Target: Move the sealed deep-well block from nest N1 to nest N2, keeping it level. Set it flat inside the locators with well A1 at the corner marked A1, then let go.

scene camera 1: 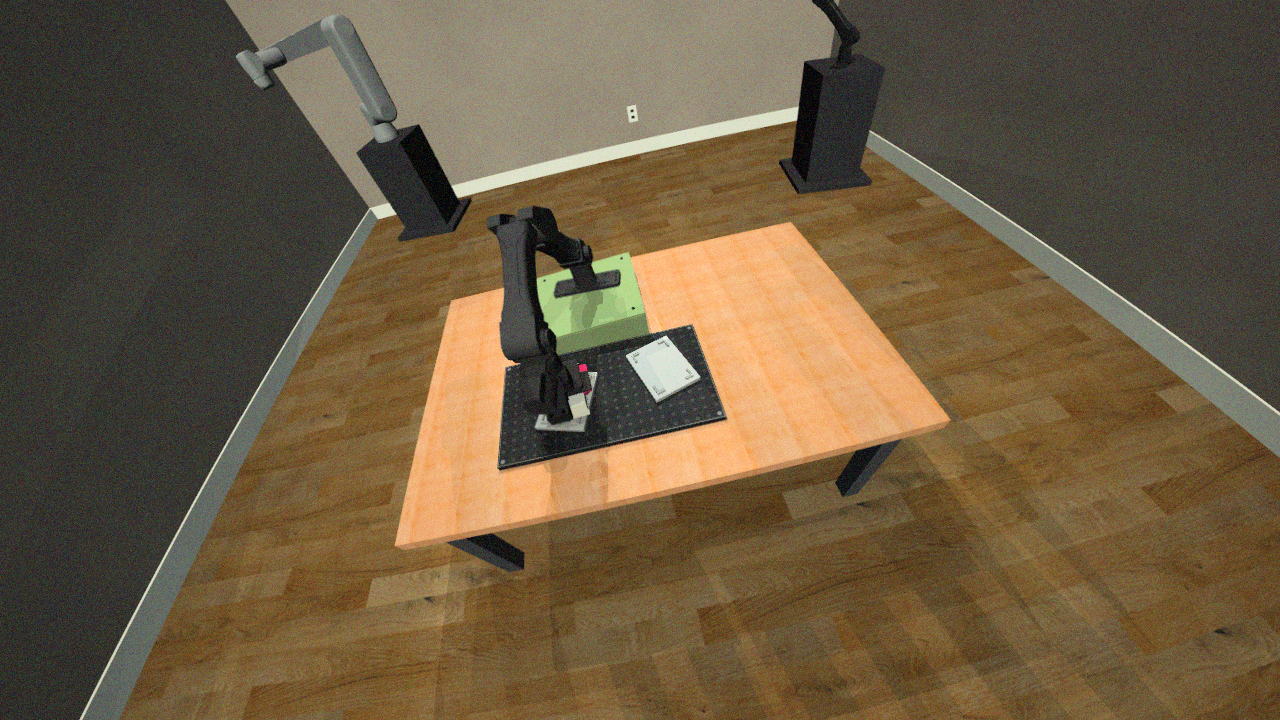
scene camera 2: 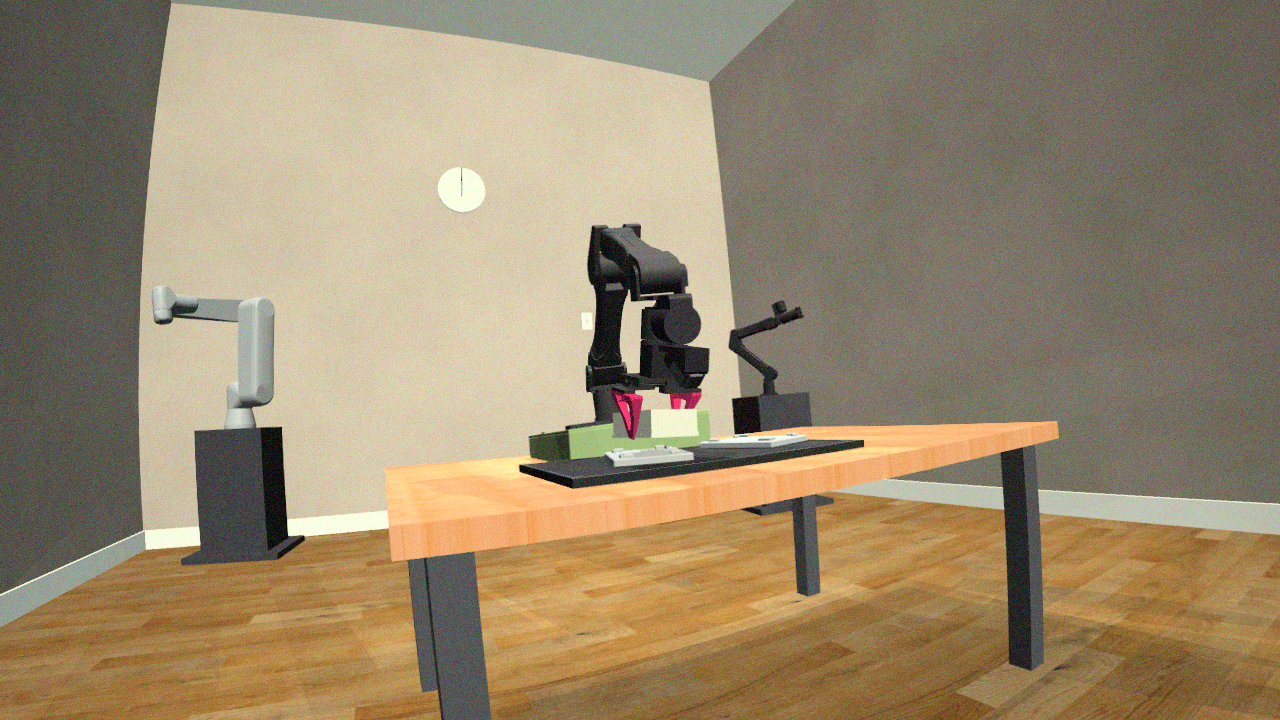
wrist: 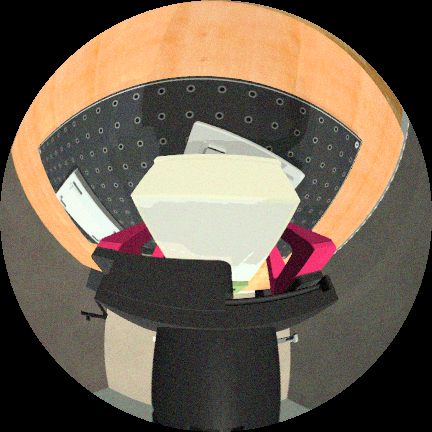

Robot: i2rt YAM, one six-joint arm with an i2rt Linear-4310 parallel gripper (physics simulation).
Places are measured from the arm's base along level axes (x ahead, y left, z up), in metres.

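Where they show: gripper, between the fingertips: (scene camera 1: 568, 397); arm's base, origin of its link: (scene camera 1: 587, 284).
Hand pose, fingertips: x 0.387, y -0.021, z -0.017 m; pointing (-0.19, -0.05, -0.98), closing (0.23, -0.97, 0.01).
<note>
Things, the pixels of their top centre, and the offset from my fingertips. Level surfaces: height alone.
- left nest, centre of its top: (wrist: 224, 214) (scene camera 2: 645, 449) (scene camera 1: 566, 397) dy -0.013, dx -0.016, dz -0.020 m
- black perforated board, centre of its top: (wrist: 153, 207) (scene camera 2: 690, 453) (scene camera 1: 603, 389) dy +0.074, dx -0.041, dz -0.037 m
- wooden table, height of its surface: dz -0.051 m
The pale, cream-topped deep-well block (scene camera 1: 580, 406) (scene camera 2: 673, 422) (wrist: 215, 200) is between the pink fingers of my gripper (scene camera 2: 657, 420) (wrist: 216, 215), which is shut on it. The block looks about level in scene camera 2 and hangs a little above the left nest (scene camera 1: 562, 427) (scene camera 2: 648, 457) (wrist: 200, 136), with a gap below it. The other nest (scene camera 1: 664, 369) (scene camera 2: 751, 441) (wrist: 86, 207) lies to the right in scene camera 1, turned at an angle, with dark corner locators and no block on it. The nest labels and the A1 marks cannot be read.
Both nests lie on a black perforated board (scene camera 1: 622, 419) (scene camera 2: 574, 478) (wrist: 172, 102) on the wooden table (scene camera 1: 769, 331) (scene camera 2: 501, 514). The arm's green base block (scene camera 1: 608, 319) (scene camera 2: 586, 441) stands behind the board. Two other arms on dark pedestals (scene camera 1: 411, 179) (scene camera 1: 836, 120) stand beyond the table.
</note>
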